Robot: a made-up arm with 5 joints. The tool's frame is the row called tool.
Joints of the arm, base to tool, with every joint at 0 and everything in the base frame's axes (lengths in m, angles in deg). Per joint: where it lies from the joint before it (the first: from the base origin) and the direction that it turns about. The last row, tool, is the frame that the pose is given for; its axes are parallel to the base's.
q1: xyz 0.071 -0.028 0.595 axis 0 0 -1
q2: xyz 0.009 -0.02 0.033 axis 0 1 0
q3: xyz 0.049 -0.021 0.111 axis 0 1 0
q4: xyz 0.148 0.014 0.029 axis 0 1 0
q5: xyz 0.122 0.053 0.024 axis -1 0 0
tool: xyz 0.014 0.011 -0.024
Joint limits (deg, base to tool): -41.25..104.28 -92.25..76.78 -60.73..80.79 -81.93..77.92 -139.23..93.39
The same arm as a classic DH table. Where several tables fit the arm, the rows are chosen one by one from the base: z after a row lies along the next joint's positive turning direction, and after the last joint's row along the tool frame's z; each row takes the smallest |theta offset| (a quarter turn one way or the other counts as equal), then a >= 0, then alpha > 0; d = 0 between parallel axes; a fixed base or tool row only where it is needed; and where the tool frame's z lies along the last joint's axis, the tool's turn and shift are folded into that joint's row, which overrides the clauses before.
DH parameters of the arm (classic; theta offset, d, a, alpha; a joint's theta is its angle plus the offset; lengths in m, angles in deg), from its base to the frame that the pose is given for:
base (fixed): -21.52 0 0.0763 180
q1: -21.52 -0.628 0.009 90
q2: -66.18 0 0.1213 0
q3: 55.09 0 0.1508 0
q4: -78.91 0.026 0.024 90
q5: 90 -0.136 0.011 90
tool (fixed): -90 -0.024 0 0
Joint limits (deg, base to tool): -41.25..104.28 -92.25..76.78 -60.73..80.79 -81.93..77.92 -139.23..93.39

